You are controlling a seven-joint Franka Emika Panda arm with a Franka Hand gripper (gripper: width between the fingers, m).
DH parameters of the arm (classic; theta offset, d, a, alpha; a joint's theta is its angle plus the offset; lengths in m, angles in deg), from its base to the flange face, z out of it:
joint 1: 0 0.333 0 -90
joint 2: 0 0 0 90
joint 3: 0 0.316 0.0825 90
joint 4: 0 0 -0.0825 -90
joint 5: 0 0.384 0 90
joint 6: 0 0 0.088 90
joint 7: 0 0.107 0 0
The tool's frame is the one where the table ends.
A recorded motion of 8 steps. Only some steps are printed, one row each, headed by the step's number.
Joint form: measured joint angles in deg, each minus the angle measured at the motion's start. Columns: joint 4, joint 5, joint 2, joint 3, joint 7, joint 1, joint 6.
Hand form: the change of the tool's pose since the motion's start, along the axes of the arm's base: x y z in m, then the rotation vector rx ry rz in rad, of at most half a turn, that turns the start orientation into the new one. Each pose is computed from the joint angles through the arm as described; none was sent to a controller.
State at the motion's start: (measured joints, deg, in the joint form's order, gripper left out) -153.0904 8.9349 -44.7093 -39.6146 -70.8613 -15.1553 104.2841
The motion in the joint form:
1: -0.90 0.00 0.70 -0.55 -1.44 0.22 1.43
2: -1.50 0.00 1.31 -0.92 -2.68 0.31 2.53
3: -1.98 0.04 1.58 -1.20 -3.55 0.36 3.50
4: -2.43 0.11 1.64 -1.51 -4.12 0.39 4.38
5: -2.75 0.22 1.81 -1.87 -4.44 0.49 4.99
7: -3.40 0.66 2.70 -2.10 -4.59 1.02 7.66
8: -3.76 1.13 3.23 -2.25 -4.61 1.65 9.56
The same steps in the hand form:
1: 0.0012 0.0003 -0.0095 -0.0030 -0.0067 0.0099
2: 0.0019 0.0001 -0.0164 -0.0075 -0.0125 0.0180
3: 0.0022 -0.0002 -0.0207 -0.0123 -0.0207 0.0214
4: 0.0021 -0.0005 -0.0239 -0.0153 -0.0294 0.0202
5: 0.0019 -0.0008 -0.0271 -0.0140 -0.0334 0.0173
7: 0.0065 -0.0016 -0.0336 -0.0263 -0.0397 0.0010
8: 0.0109 -0.0016 -0.0369 -0.0346 -0.0472 -0.0096

